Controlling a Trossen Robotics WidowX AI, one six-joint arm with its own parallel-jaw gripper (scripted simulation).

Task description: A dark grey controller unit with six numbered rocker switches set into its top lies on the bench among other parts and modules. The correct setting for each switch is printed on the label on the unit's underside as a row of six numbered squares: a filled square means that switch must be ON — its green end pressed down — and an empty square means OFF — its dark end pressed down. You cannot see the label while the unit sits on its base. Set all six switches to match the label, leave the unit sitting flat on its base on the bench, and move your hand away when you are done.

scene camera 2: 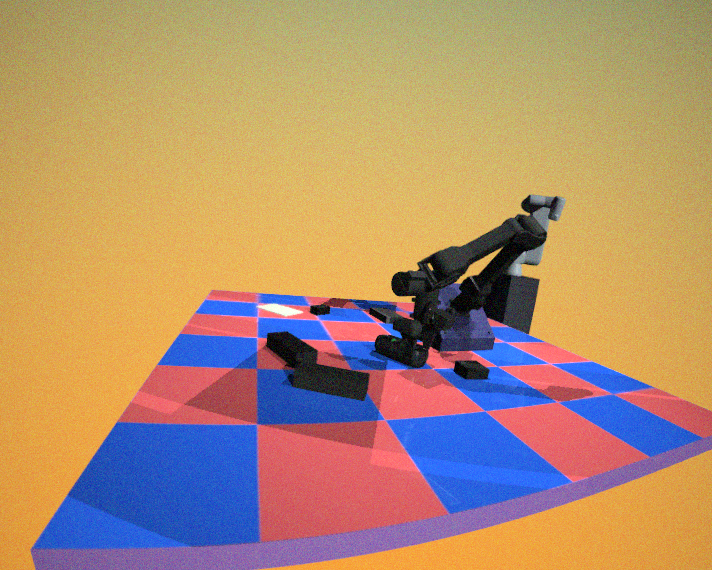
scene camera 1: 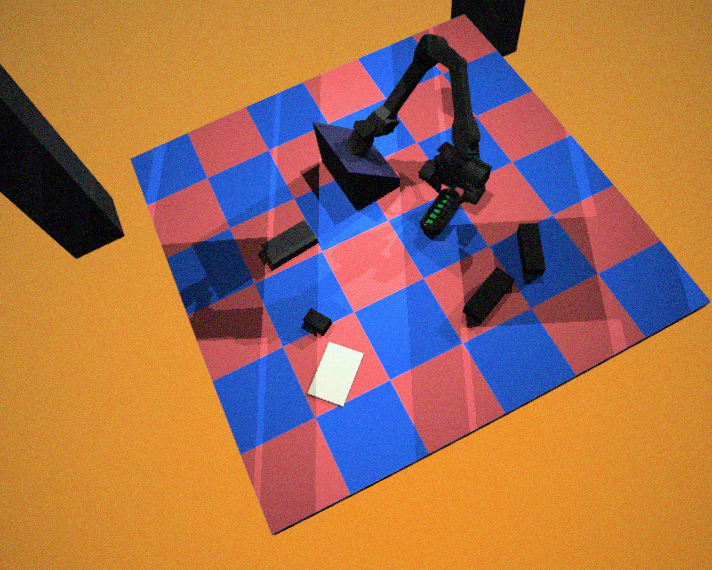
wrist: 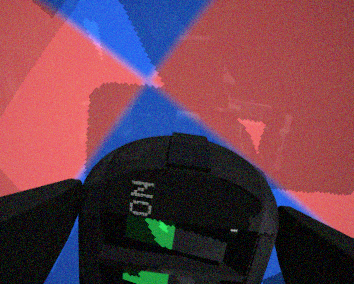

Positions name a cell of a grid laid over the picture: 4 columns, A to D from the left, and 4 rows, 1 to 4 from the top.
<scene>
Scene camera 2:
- gripper: C3
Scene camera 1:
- gripper: C2
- white plate: B3
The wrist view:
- gripper: C3
</scene>
